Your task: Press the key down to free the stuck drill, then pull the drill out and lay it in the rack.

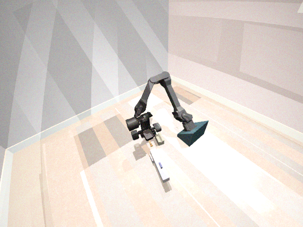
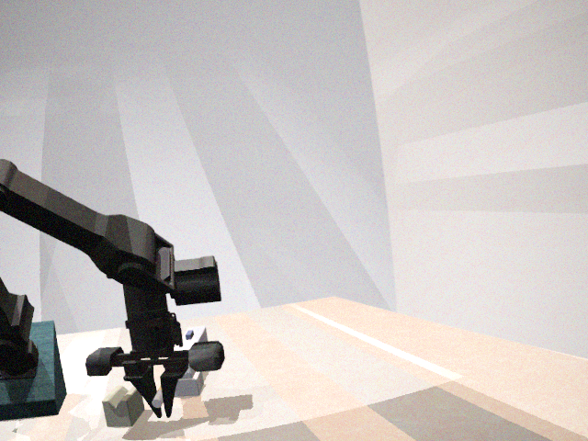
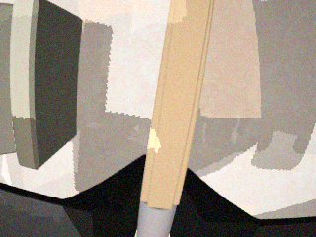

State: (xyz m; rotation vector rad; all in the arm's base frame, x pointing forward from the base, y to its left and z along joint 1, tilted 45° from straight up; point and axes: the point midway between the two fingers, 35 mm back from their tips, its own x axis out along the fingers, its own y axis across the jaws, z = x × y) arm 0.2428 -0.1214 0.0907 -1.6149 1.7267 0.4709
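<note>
Now: the drill 1 cm ahead of my gripper tip, 4 cm to the left of it and 4 cm above it. Also, from my gripper tip: v-shaped rack (6 cm behind, 5 cm to the left); then bluish key (6 cm ahead, 22 cm to the left, 4 cm above); then housing block (6 cm ahead, 20 cm to the left, 3 cm above).
</note>
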